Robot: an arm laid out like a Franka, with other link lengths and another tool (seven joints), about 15 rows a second.
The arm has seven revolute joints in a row. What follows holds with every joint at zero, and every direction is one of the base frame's. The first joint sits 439.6 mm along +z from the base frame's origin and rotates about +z. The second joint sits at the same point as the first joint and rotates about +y. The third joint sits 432.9 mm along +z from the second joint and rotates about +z. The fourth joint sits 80.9 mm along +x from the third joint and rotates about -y. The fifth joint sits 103.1 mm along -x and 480 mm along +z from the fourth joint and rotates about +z. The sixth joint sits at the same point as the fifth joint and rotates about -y. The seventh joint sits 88 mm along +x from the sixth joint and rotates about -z. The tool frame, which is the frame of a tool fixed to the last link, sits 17 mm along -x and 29 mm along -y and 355 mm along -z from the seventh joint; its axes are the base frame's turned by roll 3.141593, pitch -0.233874 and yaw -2.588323 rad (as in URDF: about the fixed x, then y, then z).
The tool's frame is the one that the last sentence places.
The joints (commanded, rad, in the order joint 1, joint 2, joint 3, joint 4, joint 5, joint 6, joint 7), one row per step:
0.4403, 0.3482, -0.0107, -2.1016, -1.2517, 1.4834, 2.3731
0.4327, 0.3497, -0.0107, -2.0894, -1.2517, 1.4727, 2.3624
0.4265, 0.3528, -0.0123, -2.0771, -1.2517, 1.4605, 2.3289
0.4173, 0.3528, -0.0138, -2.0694, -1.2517, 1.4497, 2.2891
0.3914, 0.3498, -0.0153, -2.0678, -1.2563, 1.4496, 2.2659
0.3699, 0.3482, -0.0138, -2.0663, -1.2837, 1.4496, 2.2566
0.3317, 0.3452, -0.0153, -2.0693, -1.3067, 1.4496, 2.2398
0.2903, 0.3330, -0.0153, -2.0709, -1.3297, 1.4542, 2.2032
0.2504, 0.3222, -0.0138, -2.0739, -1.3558, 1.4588, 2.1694
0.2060, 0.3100, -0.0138, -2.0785, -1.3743, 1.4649, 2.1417
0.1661, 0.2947, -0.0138, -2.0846, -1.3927, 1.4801, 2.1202
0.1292, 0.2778, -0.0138, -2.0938, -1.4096, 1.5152, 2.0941
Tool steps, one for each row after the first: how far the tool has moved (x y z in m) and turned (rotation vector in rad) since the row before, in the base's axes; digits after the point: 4 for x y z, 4 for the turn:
0.0018, -0.0041, 0.0061, -0.0053, 0.0006, -0.0127
0.0010, -0.0046, 0.0066, -0.0099, 0.0243, -0.0112
-0.0008, -0.0069, 0.0067, -0.0095, 0.0321, -0.0128
-0.0011, -0.0170, 0.0040, -0.0032, 0.0174, -0.0214
0.0058, -0.0133, 0.0076, -0.0160, 0.0001, 0.0013
-0.0003, -0.0261, 0.0066, -0.0157, 0.0116, -0.0210
-0.0003, -0.0266, 0.0114, -0.0090, 0.0219, -0.0187
-0.0006, -0.0251, 0.0107, -0.0114, 0.0218, -0.0141
-0.0054, -0.0284, 0.0089, -0.0057, 0.0174, -0.0253
-0.0039, -0.0249, 0.0076, 0.0011, 0.0094, -0.0152
-0.0009, -0.0215, 0.0022, 0.0161, 0.0145, 0.0008

